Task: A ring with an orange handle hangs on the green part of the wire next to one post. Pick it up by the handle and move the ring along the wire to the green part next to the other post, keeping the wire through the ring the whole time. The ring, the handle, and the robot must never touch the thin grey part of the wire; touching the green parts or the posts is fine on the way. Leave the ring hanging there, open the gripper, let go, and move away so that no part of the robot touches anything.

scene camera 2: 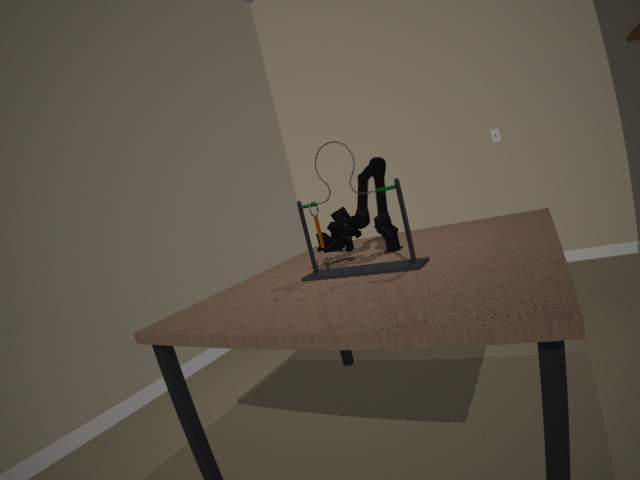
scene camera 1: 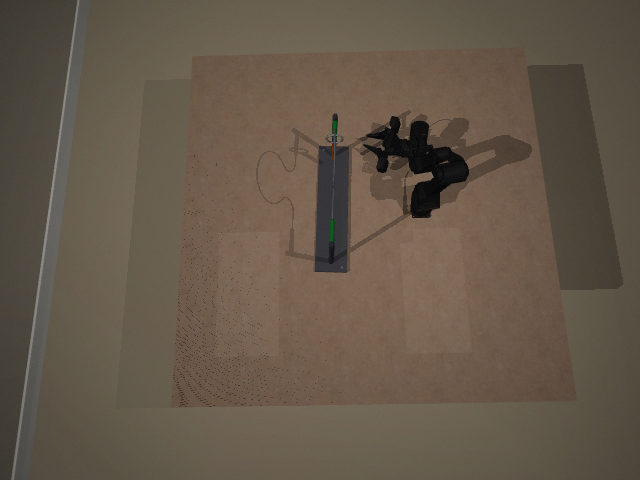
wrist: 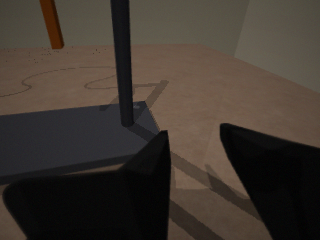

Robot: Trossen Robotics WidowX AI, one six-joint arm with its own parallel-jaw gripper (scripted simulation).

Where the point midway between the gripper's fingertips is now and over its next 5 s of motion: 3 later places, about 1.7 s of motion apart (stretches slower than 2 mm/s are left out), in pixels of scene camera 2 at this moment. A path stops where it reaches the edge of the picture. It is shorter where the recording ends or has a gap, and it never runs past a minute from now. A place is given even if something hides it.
My gripper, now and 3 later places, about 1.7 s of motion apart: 320, 251; 322, 241; 316, 245; 322, 240
